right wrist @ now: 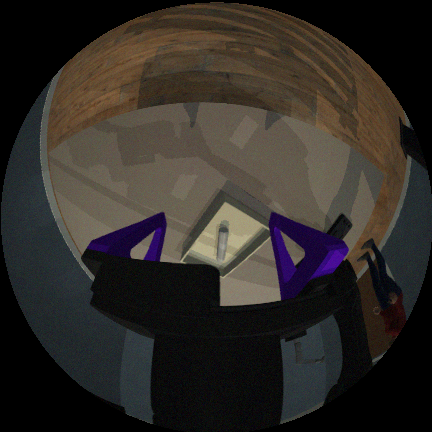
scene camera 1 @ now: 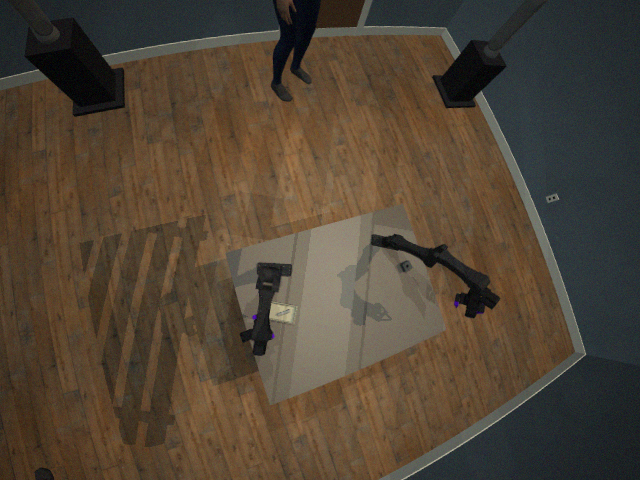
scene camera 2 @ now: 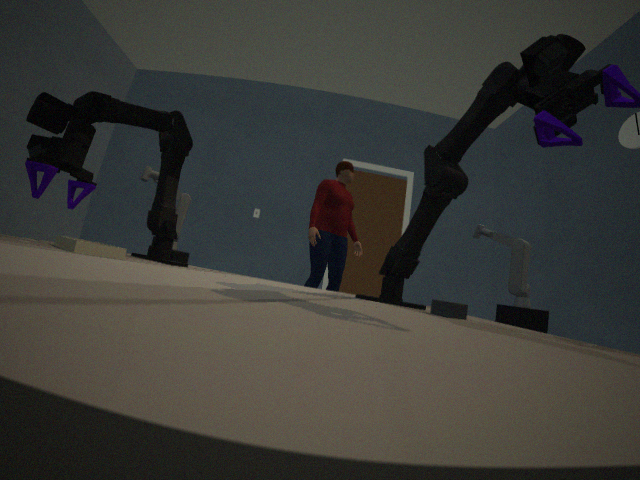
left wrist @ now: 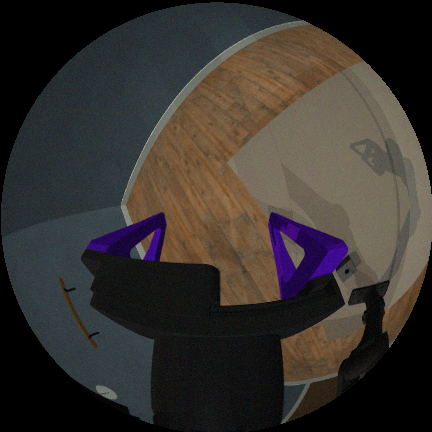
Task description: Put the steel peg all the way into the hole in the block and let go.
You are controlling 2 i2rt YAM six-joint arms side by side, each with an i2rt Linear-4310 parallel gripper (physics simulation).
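Places are measured from the left arm's base along level axes (x ahead, y left, z up), in millimetres.
Pixels of known places: left gripper, between the fingertips: [scene camera 1: 465, 310] [scene camera 2: 612, 123] [left wrist: 216, 217]; right gripper, between the fingertips: [right wrist: 217, 217] [scene camera 2: 54, 203]; left arm's base, origin of its link: [scene camera 1: 385, 242] [scene camera 2: 390, 303] [left wrist: 369, 292]; right arm's base, origin of its link: [scene camera 2: 158, 261].
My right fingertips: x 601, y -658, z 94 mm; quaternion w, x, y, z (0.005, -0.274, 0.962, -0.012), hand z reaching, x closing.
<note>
Ahead of a thing's pixels: the offset from my right fingertips to its top centre. Level surfaces: height alone.
The steel peg {dz -74, dx -68, dy +95 mm} [scene camera 1: 282, 312] [right wrist: 222, 245] lies flat in the pale yellow tray {dz -68, dx -68, dy +88 mm} [scene camera 1: 290, 319] [scene camera 2: 98, 249] [right wrist: 245, 225]. The grey block {dz -60, dx -470, dy +814 mm} [scene camera 1: 405, 266] [scene camera 2: 448, 309] [left wrist: 342, 267] stands near the left arm's base; a dark hole shows in its top in the left wrist view. My right gripper [scene camera 2: 53, 202] [right wrist: 217, 217] is open and empty above the tray, and the peg shows between its fingers from above, well below the tips. My left gripper [scene camera 1: 468, 307] [scene camera 2: 610, 124] [left wrist: 216, 217] is open and empty, raised high beyond the table's edge, away from the block.
The light table top {dz -94 mm} [scene camera 1: 325, 330] [scene camera 2: 310, 382] carries both arm bases and arm shadows. A person [scene camera 1: 294, 36] [scene camera 2: 333, 217] stands behind the table. Two dark pedestals [scene camera 1: 72, 67] [scene camera 1: 471, 72] stand on the wooden floor.
</note>
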